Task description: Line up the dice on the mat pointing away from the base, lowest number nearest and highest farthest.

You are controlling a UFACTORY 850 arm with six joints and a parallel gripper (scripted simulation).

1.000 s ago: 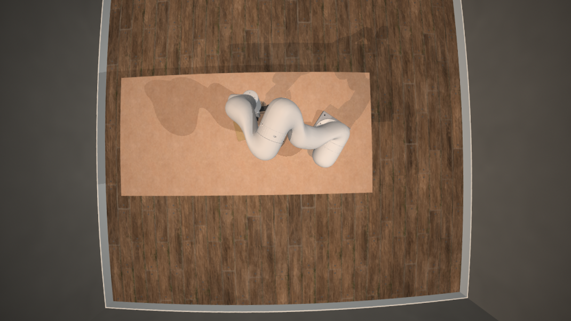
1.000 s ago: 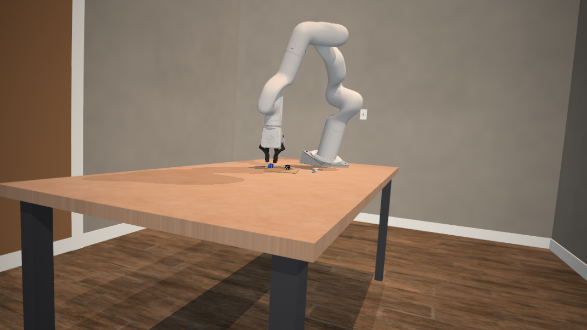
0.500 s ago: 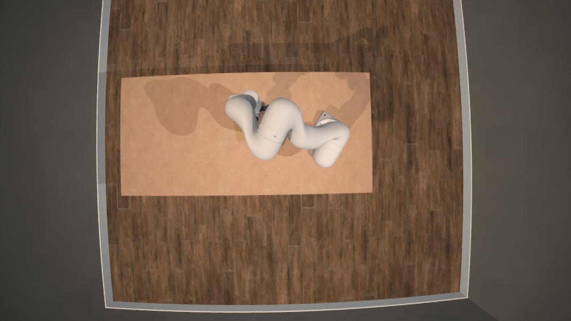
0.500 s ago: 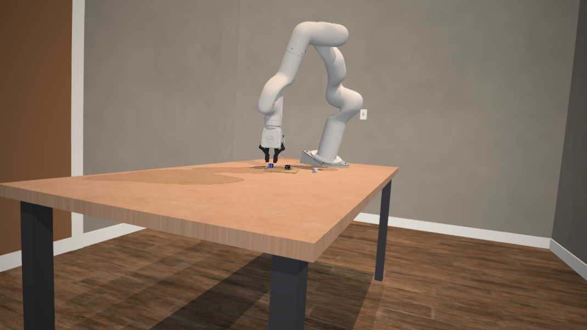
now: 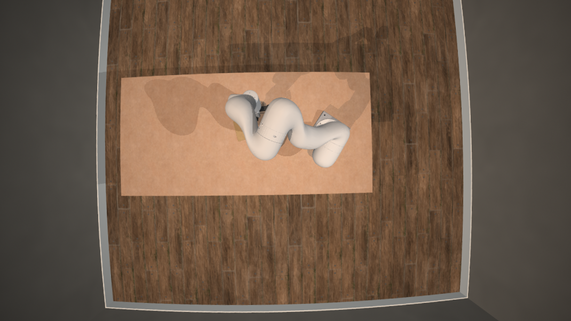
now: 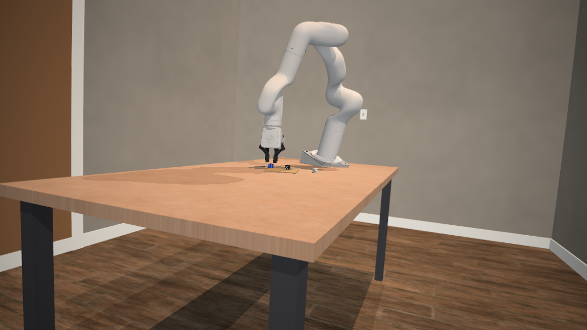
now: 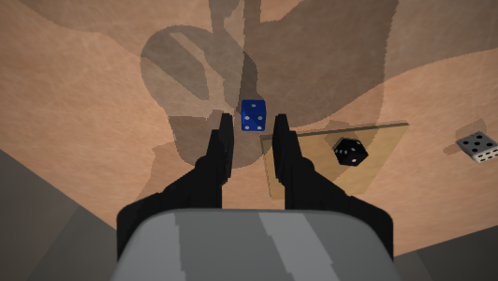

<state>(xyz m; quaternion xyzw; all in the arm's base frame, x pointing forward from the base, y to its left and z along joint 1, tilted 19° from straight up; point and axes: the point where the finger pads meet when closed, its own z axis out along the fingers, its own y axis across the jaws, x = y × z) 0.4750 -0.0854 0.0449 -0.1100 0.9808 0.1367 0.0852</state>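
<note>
Right now the blue die is 40 mm below my hand. From my hand the other things lie so: black die 110 mm to the left, 30 mm below, 20 mm ahead; white die 230 mm to the left, 40 mm below, 20 mm behind; mat 110 mm to the left, 70 mm ahead, 40 mm below.
</note>
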